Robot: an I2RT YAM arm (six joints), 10 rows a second.
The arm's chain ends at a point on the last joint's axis. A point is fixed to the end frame.
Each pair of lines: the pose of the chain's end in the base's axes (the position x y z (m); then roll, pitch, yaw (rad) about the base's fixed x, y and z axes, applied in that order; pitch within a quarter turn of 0, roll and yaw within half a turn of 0), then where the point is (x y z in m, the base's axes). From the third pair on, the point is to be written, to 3 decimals.
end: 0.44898 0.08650 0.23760 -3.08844 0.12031 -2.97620
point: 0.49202 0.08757 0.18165
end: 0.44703 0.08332 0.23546 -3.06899 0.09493 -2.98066
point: 0.48883 0.08280 0.17857
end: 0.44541 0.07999 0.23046 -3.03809 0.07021 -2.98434
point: 0.486 0.077 0.173
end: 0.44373 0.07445 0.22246 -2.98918 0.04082 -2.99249
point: 0.483 0.068 0.164
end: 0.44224 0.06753 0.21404 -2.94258 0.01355 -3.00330
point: 0.480 0.058 0.155
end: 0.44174 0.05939 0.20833 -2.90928 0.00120 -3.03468
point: 0.479 0.047 0.150
